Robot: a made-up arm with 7 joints. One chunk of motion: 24 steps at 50 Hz.
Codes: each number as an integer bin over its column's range. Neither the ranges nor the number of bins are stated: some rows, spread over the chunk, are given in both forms.
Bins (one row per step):
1: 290 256 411 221 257 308
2: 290 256 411 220 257 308
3: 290 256 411 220 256 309
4: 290 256 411 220 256 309
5: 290 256 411 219 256 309
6: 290 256 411 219 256 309
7: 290 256 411 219 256 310
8: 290 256 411 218 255 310
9: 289 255 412 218 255 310
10: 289 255 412 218 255 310
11: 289 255 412 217 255 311
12: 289 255 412 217 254 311
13: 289 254 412 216 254 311
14: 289 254 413 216 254 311
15: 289 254 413 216 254 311
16: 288 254 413 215 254 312
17: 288 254 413 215 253 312
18: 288 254 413 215 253 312
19: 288 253 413 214 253 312
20: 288 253 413 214 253 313
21: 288 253 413 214 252 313
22: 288 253 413 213 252 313
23: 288 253 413 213 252 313
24: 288 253 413 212 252 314
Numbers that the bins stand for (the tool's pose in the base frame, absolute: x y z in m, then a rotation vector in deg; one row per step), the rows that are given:
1: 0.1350 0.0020 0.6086 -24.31 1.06 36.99
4: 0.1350 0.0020 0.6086 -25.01 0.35 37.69
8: 0.1350 0.0020 0.6086 -26.42 -0.35 38.40
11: 0.1311 -0.0020 0.6125 -27.12 -0.35 39.10
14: 0.1311 -0.0059 0.6164 -27.83 -1.06 39.10
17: 0.1272 -0.0059 0.6164 -28.53 -1.76 39.80
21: 0.1272 -0.0098 0.6164 -29.24 -2.47 40.51
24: 0.1272 -0.0098 0.6164 -30.65 -2.47 41.21
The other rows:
2: 0.1350 0.0020 0.6086 -25.01 1.06 36.99
3: 0.1350 0.0020 0.6086 -25.01 0.35 37.69
5: 0.1350 0.0020 0.6086 -25.71 0.35 37.69
6: 0.1350 0.0020 0.6086 -25.71 0.35 37.69
7: 0.1350 0.0020 0.6086 -25.71 0.35 38.40
9: 0.1311 -0.0020 0.6125 -26.42 -0.35 38.40
10: 0.1311 -0.0020 0.6125 -26.42 -0.35 38.40
12: 0.1311 -0.0020 0.6125 -27.12 -1.06 39.10
13: 0.1311 -0.0059 0.6125 -27.83 -1.06 39.10
15: 0.1311 -0.0059 0.6164 -27.83 -1.06 39.10
16: 0.1272 -0.0059 0.6164 -28.53 -1.06 39.80
18: 0.1272 -0.0059 0.6164 -28.53 -1.76 39.80
19: 0.1272 -0.0098 0.6164 -29.24 -1.76 39.80
20: 0.1272 -0.0098 0.6164 -29.24 -1.76 40.51
22: 0.1272 -0.0098 0.6164 -29.94 -2.47 40.51
23: 0.1272 -0.0098 0.6164 -29.94 -2.47 40.51

